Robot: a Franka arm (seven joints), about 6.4 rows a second.
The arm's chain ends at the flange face. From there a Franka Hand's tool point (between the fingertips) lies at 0.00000 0.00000 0.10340 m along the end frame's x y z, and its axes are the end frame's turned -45 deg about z.
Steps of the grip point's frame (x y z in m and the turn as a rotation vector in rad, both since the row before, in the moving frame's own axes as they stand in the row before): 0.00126, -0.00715, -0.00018, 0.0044, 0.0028, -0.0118; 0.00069, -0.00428, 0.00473, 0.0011, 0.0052, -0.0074; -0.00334, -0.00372, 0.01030, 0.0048, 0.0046, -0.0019; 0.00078, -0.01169, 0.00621, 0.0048, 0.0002, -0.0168; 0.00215, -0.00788, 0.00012, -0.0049, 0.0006, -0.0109; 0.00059, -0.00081, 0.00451, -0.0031, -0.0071, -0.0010; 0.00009, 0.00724, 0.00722, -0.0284, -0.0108, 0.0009
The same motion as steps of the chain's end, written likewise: -0.00404, -0.00542, -0.00018, 0.0051, -0.0011, -0.0118; -0.00284, -0.00305, 0.00473, 0.0045, 0.0029, -0.0074; -0.00498, 0.00042, 0.01030, 0.0066, -0.0001, -0.0019; -0.00738, -0.00845, 0.00621, 0.0035, -0.0033, -0.0168; -0.00446, -0.00740, 0.00012, -0.0030, 0.0039, -0.0109; 0.00014, -0.00174, 0.00451, -0.0072, -0.0028, -0.0010; 0.00390, 0.00219, 0.00727, -0.0277, 0.0124, 0.0009
